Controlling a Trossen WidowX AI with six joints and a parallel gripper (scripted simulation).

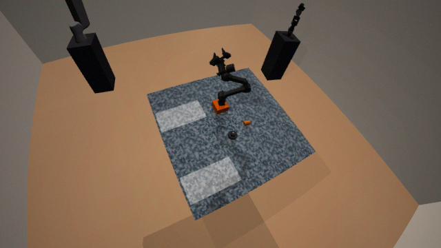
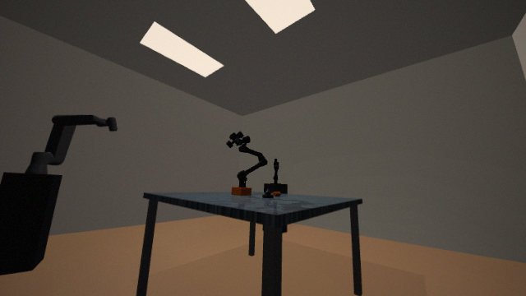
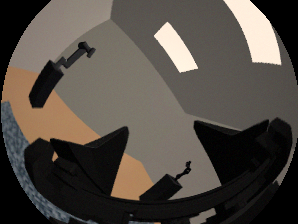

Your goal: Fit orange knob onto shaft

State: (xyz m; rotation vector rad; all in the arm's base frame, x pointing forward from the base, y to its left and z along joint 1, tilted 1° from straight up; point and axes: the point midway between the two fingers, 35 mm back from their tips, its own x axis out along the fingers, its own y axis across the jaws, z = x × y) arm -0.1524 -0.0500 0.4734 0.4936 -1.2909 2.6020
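My gripper tip is now 54 cm above the orange knob, 42 cm short of it and 26 cm to the right of it. The rest, counted from my gripper tip: round pedestal 53 cm below, 52 cm ahead, 7 cm to the left.
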